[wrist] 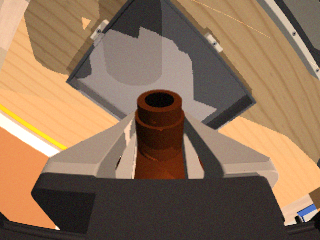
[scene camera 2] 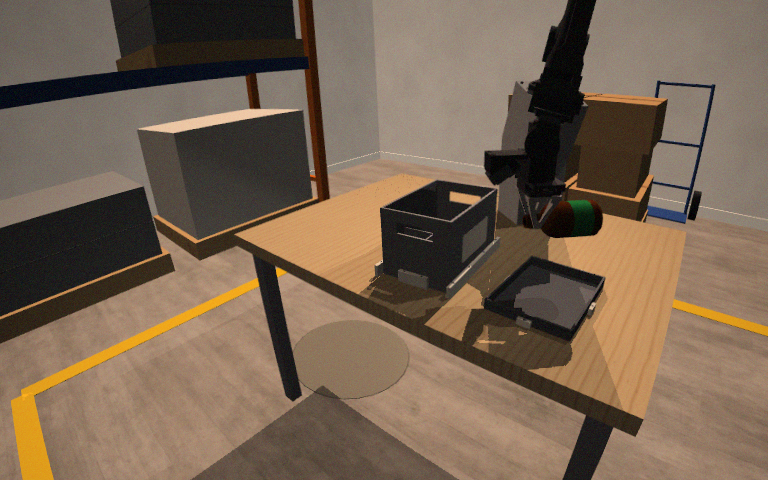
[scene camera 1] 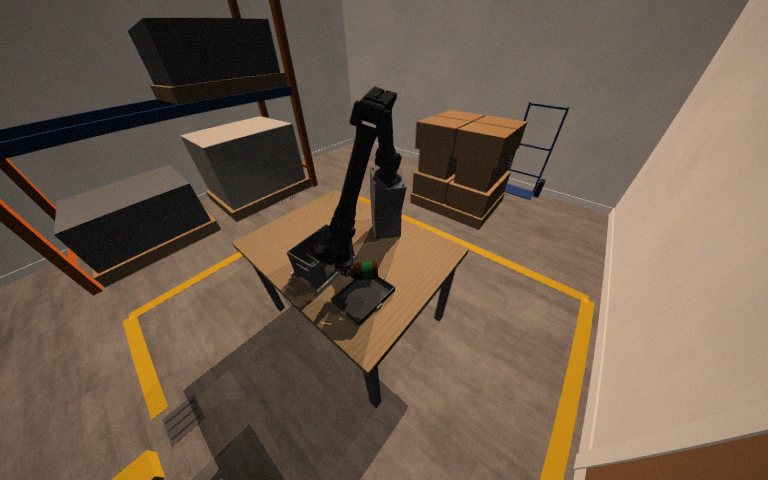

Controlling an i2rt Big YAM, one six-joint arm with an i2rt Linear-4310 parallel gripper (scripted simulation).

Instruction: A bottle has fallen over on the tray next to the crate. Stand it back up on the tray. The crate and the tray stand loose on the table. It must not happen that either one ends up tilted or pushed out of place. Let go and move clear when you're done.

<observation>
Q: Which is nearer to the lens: the brown bottle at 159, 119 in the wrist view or the tray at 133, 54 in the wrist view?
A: The brown bottle.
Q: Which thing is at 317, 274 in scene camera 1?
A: A dark crate.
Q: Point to a brown bottle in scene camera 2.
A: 579, 218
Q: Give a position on a tray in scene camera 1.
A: At 360, 296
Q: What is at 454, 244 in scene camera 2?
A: A dark crate.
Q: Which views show the tray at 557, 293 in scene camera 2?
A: The wrist view, scene camera 2 and scene camera 1: all of them.
</observation>
